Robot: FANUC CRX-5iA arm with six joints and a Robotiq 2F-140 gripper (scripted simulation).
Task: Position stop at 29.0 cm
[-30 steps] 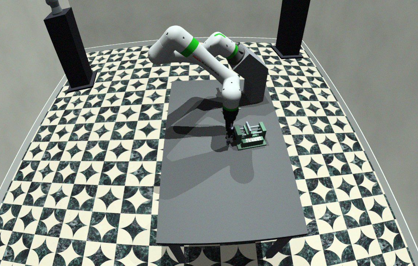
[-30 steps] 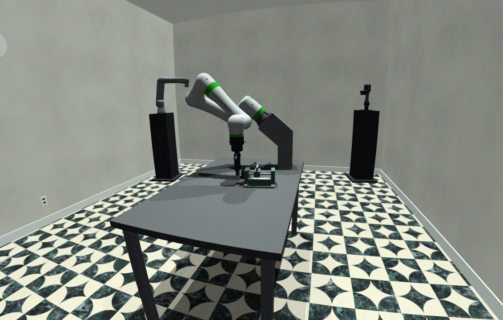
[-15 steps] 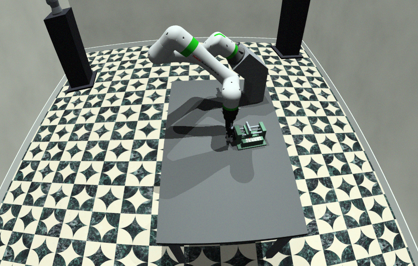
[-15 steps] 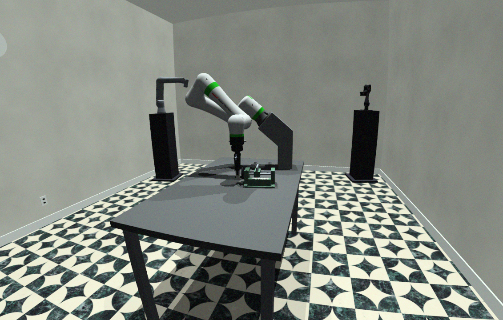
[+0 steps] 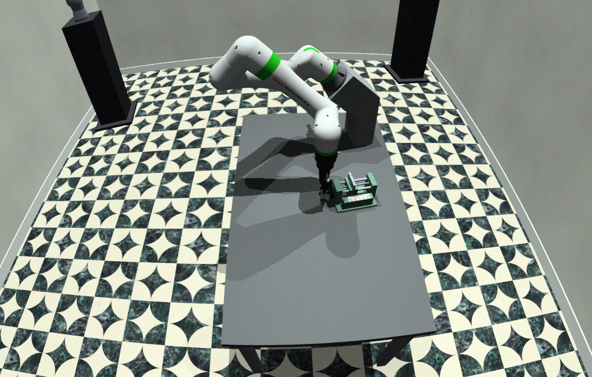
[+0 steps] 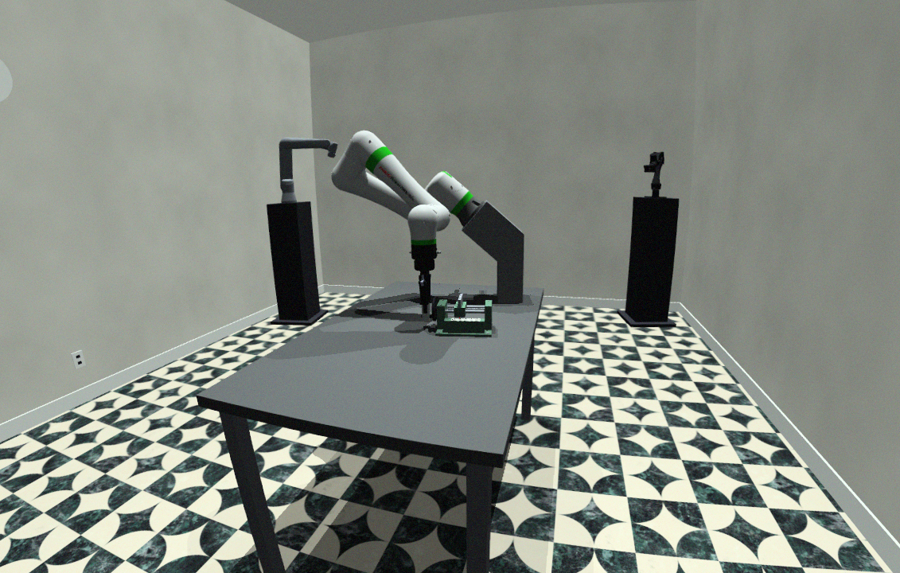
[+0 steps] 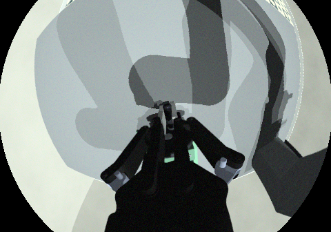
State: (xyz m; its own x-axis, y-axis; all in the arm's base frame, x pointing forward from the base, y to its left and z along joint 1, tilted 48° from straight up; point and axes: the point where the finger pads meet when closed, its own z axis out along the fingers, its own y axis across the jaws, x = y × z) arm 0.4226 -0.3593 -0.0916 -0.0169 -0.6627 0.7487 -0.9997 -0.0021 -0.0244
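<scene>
My gripper is now 2 cm short of the green stop fixture, 13 cm to the right of it and 3 cm below it. Also, from my hand: black handwheel: 2 cm to the left, 1 cm below.
</scene>
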